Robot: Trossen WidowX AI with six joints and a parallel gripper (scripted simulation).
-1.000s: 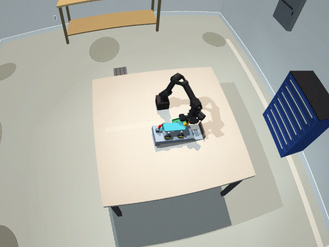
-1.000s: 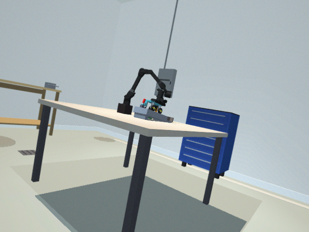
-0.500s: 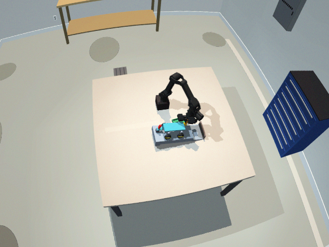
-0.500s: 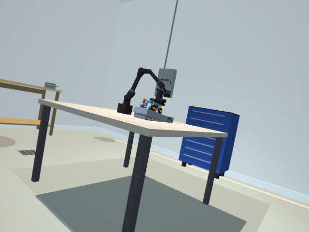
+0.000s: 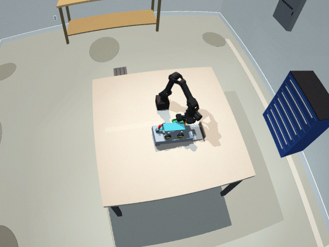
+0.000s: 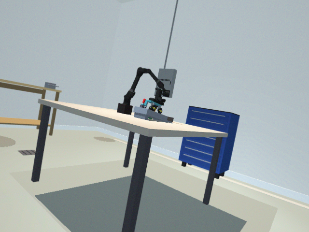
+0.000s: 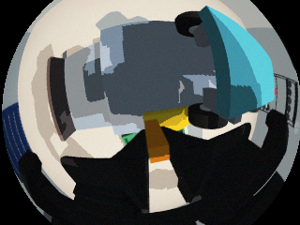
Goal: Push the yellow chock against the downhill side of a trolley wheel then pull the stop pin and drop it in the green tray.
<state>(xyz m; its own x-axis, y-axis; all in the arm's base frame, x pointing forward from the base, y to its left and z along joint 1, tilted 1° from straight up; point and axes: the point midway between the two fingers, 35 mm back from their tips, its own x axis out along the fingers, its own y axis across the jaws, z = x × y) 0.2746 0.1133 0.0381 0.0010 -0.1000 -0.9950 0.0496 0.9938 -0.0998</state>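
Right now my gripper tip is 20 mm to the left of the yellow chock and 10 mm above it. The rest, counted from my gripper tip: green tray: 60 mm behind, 20 mm to the right, 100 mm below; grey ramp: 60 mm ahead, 120 mm to the right, 40 mm below; trolley: 60 mm ahead, 120 mm to the right, 20 mm above.
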